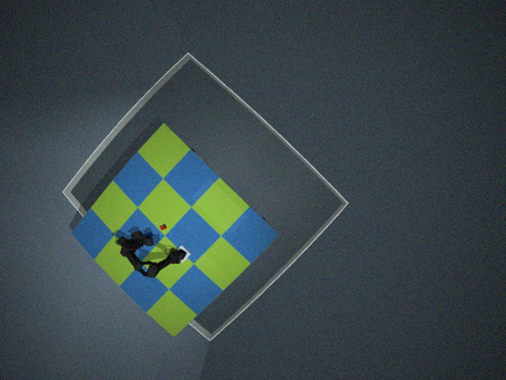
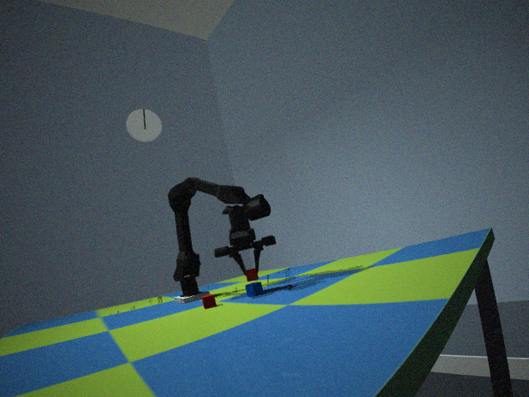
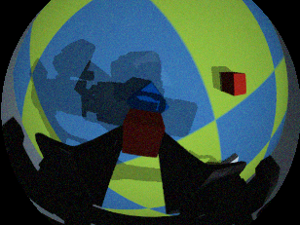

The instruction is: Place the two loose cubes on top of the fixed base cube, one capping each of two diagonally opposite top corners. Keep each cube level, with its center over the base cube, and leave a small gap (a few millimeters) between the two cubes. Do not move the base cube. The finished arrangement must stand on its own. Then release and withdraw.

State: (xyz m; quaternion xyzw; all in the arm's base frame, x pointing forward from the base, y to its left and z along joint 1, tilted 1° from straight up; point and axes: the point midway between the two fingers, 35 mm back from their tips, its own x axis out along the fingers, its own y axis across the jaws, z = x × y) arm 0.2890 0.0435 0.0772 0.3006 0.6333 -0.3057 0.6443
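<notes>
Now: the red cube 14 cm to the right of my gripper tip, 5 cm below it and 5 cm behind it.
</notes>
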